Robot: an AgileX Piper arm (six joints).
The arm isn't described. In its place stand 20 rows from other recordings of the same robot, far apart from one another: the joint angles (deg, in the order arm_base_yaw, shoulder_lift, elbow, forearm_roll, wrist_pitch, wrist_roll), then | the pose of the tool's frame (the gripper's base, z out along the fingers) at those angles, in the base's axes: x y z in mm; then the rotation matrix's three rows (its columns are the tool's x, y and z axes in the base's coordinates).
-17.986 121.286 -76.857 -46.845 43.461 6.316 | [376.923 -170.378 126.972], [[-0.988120 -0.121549 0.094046], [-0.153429 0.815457 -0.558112], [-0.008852 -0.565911 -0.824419]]
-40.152 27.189 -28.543 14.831 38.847 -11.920 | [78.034 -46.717 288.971], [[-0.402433 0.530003 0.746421], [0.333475 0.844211 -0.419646], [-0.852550 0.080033 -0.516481]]
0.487 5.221 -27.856 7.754 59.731 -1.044 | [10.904 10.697 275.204], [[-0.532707 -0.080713 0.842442], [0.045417 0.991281 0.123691], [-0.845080 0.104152 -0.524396]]
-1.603 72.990 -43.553 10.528 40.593 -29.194 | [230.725 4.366 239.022], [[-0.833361 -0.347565 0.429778], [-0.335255 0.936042 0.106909], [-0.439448 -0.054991 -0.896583]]
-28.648 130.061 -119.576 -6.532 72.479 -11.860 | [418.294 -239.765 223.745], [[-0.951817 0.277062 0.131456], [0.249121 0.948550 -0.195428], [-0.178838 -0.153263 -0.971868]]
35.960 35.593 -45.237 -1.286 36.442 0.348 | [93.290 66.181 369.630], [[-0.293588 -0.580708 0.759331], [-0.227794 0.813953 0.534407], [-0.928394 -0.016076 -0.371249]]
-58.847 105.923 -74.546 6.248 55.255 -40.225 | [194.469 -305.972 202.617], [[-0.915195 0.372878 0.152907], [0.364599 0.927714 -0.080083], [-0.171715 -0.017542 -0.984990]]
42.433 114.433 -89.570 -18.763 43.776 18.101 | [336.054 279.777 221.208], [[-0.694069 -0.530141 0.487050], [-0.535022 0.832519 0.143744], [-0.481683 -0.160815 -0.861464]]
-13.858 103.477 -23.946 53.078 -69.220 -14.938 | [225.741 -125.747 135.330], [[-0.123104 0.890319 0.438381], [0.153137 0.453493 -0.878005], [-0.980507 -0.040953 -0.192167]]
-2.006 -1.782 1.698 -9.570 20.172 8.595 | [51.960 -7.040 173.660], [[-0.256468 0.088554 0.962488], [0.002046 0.995842 -0.091077], [-0.966551 -0.021389 -0.255583]]
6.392 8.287 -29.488 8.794 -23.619 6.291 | [0.925 -5.505 401.477], [[0.715056 -0.256996 0.650113], [0.329176 0.944202 0.011194], [-0.616716 0.205997 0.759755]]
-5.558 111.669 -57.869 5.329 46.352 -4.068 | [313.013 -24.315 106.543], [[-0.992128 0.095850 -0.080587], [0.089822 0.993102 0.075363], [0.087255 0.067531 -0.993894]]
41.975 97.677 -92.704 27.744 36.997 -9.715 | [279.905 286.097 371.362], [[-0.585939 -0.700988 0.406562], [-0.235073 0.627167 0.742564], [-0.775510 0.339525 -0.532265]]
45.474 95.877 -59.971 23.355 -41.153 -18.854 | [283.947 254.830 301.992], [[0.103020 -0.505555 0.856622], [0.084483 0.862539 0.498887], [-0.991085 0.020975 0.131569]]
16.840 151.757 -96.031 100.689 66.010 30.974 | [433.980 216.714 23.528], [[-0.123526 0.986024 0.111799], [0.220777 -0.082531 0.971826], [0.967470 0.144728 -0.207497]]
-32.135 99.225 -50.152 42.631 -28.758 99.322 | [287.840 -215.823 204.573], [[0.742832 -0.353570 0.568497], [0.277179 -0.610540 -0.741898], [0.609403 0.708681 -0.355527]]
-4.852 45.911 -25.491 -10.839 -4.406 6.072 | [167.613 -12.909 289.700], [[-0.196924 0.054375 0.978910], [-0.066132 0.995450 -0.068598], [-0.978186 -0.078246 -0.192432]]
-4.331 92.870 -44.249 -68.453 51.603 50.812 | [266.443 -86.704 188.072], [[-0.958635 0.207113 0.195252], [-0.008001 0.666087 -0.745831], [-0.284526 -0.716542 -0.636877]]
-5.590 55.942 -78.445 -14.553 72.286 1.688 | [146.576 -36.232 452.230], [[-0.706563 0.230669 0.668999], [0.021016 0.951805 -0.305984], [-0.707338 -0.202137 -0.677358]]
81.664 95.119 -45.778 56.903 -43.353 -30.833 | [99.554 318.446 219.430], [[-0.257562 -0.684092 0.682407], [-0.080383 0.718956 0.690392], [-0.962912 0.122965 -0.240166]]
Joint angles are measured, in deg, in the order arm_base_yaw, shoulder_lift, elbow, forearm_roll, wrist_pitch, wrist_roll. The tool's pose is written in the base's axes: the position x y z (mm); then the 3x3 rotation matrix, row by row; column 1 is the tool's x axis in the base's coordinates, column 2 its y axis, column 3 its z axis. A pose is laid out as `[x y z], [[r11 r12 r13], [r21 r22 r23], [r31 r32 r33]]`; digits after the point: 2 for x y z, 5 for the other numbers.
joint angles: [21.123 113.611 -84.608 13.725 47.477 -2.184]
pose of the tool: [382.48 164.82 199.82], [[-0.92440 -0.29548 0.24121], [-0.22502 0.93306 0.28065], [-0.30799 0.20515 -0.92901]]
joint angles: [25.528 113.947 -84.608 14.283 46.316 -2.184]
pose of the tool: [370.57 194.97 198.08], [[-0.90385 -0.36057 0.23029], [-0.28389 0.90815 0.30769], [-0.32008 0.21273 -0.92320]]
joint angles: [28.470 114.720 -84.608 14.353 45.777 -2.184]
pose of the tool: [361.68 214.52 192.71], [[-0.89020 -0.40354 0.21141], [-0.32820 0.88992 0.31673], [-0.31596 0.21257 -0.92465]]
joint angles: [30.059 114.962 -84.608 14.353 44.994 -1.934]
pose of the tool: [356.96 225.01 191.32], [[-0.88096 -0.42334 0.21141], [-0.34517 0.88052 0.32486], [-0.32368 0.21321 -0.92183]]
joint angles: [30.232 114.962 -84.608 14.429 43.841 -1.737]
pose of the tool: [357.87 226.73 191.93], [[-0.87736 -0.42221 0.22801], [-0.33734 0.88065 0.33264], [-0.34124 0.21493 -0.91507]]
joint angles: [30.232 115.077 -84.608 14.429 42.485 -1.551]
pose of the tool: [359.90 227.46 191.82], [[-0.87370 -0.41883 0.24743], [-0.32689 0.88218 0.33898], [-0.36025 0.21529 -0.90767]]
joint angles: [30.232 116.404 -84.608 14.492 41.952 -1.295]
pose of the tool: [361.91 228.53 182.25], [[-0.88070 -0.41001 0.23718], [-0.32322 0.88623 0.33184], [-0.34625 0.21560 -0.91303]]
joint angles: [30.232 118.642 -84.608 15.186 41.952 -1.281]
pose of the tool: [363.35 230.19 165.67], [[-0.89544 -0.39618 0.20305], [-0.32137 0.89088 0.32102], [-0.30808 0.22219 -0.92505]]
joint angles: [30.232 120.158 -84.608 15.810 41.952 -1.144]
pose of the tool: [363.95 231.28 154.43], [[-0.90623 -0.38296 0.17913], [-0.31588 0.89491 0.31519], [-0.28101 0.22905 -0.93197]]
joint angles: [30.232 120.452 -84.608 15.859 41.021 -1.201]
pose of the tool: [365.42 231.84 152.65], [[-0.90436 -0.38231 0.18963], [-0.31179 0.89532 0.31810], [-0.29140 0.22856 -0.92890]]
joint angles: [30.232 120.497 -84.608 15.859 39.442 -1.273]
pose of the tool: [367.72 232.58 153.05], [[-0.89853 -0.38317 0.21407], [-0.30416 0.89522 0.32569], [-0.31644 0.22753 -0.92092]]
